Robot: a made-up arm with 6 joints. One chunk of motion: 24 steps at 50 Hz.
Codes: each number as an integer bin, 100 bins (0 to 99) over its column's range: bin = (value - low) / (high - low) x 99, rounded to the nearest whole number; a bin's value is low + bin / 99 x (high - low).
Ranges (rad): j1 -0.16..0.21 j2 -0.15..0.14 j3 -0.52..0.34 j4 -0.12..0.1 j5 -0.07..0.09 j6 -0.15..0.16
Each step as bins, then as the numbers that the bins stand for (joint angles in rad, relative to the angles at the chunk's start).
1 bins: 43 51 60 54 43 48
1 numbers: 0.0007 -0.0006 0.0012 0.0000 -0.0005 0.0003
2 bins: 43 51 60 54 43 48
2 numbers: 0.0007 -0.0006 0.0012 0.0000 -0.0005 0.0003
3 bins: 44 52 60 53 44 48
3 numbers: 0.0044 0.0023 0.0012 -0.0022 0.0011 0.0003
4 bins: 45 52 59 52 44 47
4 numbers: 0.0082 0.0023 -0.0075 -0.0044 0.0011 -0.0028
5 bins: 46 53 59 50 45 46
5 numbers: 0.0119 0.0053 -0.0075 -0.0089 0.0027 -0.0060
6 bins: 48 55 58 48 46 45
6 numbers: 0.0194 0.0111 -0.0162 -0.0133 0.0043 -0.0091
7 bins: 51 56 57 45 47 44
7 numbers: 0.0306 0.0140 -0.0248 -0.0200 0.0060 -0.0122
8 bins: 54 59 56 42 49 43
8 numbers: 0.0418 0.0228 -0.0335 -0.0267 0.0092 -0.0154
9 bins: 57 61 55 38 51 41
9 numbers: 0.0530 0.0287 -0.0422 -0.0356 0.0124 -0.0216
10 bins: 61 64 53 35 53 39
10 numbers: 0.0680 0.0375 -0.0596 -0.0422 0.0157 -0.0279
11 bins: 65 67 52 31 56 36
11 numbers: 0.0829 0.0463 -0.0683 -0.0511 0.0205 -0.0373
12 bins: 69 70 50 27 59 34
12 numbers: 0.0979 0.0551 -0.0857 -0.0600 0.0254 -0.0435
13 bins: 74 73 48 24 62 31
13 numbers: 0.1166 0.0638 -0.1030 -0.0667 0.0302 -0.0529
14 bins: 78 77 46 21 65 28
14 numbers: 0.1315 0.0756 -0.1204 -0.0733 0.0351 -0.0623
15 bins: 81 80 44 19 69 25
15 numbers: 0.1427 0.0843 -0.1378 -0.0778 0.0415 -0.0717
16 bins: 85 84 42 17 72 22
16 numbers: 0.1577 0.0961 -0.1552 -0.0822 0.0464 -0.0811
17 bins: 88 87 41 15 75 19
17 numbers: 0.1689 0.1048 -0.1638 -0.0867 0.0512 -0.0905
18 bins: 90 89 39 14 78 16
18 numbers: 0.1764 0.1107 -0.1812 -0.0889 0.0561 -0.0999
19 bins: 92 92 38 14 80 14
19 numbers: 0.1838 0.1195 -0.1899 -0.0889 0.0593 -0.1062
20 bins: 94 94 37 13 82 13
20 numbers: 0.1913 0.1254 -0.1986 -0.0911 0.0625 -0.1093
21 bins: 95 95 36 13 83 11
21 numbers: 0.1951 0.1283 -0.2073 -0.0911 0.0641 -0.1156
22 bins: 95 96 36 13 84 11
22 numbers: 0.1951 0.1312 -0.2073 -0.0911 0.0658 -0.1156
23 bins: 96 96 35 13 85 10
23 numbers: 0.1988 0.1312 -0.2160 -0.0911 0.0674 -0.1187
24 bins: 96 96 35 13 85 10
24 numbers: 0.1988 0.1312 -0.2160 -0.0911 0.0674 -0.1187
